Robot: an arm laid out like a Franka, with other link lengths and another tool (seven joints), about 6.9 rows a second.
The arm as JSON. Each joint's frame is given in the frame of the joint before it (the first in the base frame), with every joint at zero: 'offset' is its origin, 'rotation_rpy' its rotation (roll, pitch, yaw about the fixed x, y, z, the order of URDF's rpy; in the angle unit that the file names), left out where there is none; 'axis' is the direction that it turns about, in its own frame. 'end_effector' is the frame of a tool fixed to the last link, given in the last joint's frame.
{
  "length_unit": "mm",
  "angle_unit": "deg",
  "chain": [
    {
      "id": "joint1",
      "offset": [
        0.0,
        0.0,
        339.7
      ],
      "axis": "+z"
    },
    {
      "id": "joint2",
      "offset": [
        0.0,
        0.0,
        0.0
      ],
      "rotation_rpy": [
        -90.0,
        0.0,
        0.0
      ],
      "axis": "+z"
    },
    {
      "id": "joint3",
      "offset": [
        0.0,
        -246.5,
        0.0
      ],
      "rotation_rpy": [
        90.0,
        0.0,
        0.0
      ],
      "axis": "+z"
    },
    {
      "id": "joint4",
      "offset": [
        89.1,
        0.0,
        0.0
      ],
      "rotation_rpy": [
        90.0,
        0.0,
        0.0
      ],
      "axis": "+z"
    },
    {
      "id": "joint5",
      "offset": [
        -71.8,
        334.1,
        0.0
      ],
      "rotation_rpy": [
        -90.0,
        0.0,
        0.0
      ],
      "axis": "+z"
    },
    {
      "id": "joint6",
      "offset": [
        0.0,
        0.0,
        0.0
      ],
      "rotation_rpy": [
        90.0,
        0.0,
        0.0
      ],
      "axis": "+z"
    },
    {
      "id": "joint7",
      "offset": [
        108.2,
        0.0,
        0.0
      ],
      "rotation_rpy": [
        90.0,
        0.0,
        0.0
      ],
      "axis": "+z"
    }
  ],
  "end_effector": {
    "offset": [
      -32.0,
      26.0,
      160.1
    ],
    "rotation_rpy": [
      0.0,
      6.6,
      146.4
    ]
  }
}
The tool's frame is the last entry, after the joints.
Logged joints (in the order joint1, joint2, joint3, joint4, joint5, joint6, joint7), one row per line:
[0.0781, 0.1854, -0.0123, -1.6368, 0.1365, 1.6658, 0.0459]
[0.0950, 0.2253, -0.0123, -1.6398, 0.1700, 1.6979, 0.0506]
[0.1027, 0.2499, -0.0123, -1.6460, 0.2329, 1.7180, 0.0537]
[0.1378, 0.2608, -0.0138, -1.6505, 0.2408, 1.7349, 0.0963]
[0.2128, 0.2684, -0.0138, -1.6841, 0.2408, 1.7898, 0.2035]
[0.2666, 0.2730, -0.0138, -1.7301, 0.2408, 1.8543, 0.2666]
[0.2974, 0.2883, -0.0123, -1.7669, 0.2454, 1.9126, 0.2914]
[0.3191, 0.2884, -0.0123, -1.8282, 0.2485, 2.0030, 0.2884]
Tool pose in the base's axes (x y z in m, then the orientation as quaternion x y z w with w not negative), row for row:
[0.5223, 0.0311, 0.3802, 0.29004, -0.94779, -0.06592, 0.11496]
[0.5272, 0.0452, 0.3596, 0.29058, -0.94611, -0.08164, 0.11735]
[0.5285, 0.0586, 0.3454, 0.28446, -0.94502, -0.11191, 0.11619]
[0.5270, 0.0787, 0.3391, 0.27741, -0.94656, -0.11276, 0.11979]
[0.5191, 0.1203, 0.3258, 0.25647, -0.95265, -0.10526, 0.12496]
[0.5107, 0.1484, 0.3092, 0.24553, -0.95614, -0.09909, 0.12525]
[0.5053, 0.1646, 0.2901, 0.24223, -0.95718, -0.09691, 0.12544]
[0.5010, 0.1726, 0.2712, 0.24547, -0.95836, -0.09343, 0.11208]
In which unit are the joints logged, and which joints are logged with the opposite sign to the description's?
The joints are logged in radians. Opposite sign: none.
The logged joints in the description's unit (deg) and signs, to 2 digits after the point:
[4.47, 10.62, -0.70, -93.78, 7.82, 95.44, 2.63]
[5.44, 12.91, -0.70, -93.95, 9.74, 97.28, 2.90]
[5.88, 14.32, -0.70, -94.31, 13.34, 98.43, 3.08]
[7.90, 14.94, -0.79, -94.57, 13.80, 99.40, 5.52]
[12.19, 15.38, -0.79, -96.49, 13.80, 102.55, 11.66]
[15.28, 15.64, -0.79, -99.13, 13.80, 106.24, 15.28]
[17.04, 16.52, -0.70, -101.24, 14.06, 109.58, 16.70]
[18.28, 16.52, -0.70, -104.75, 14.24, 114.76, 16.52]

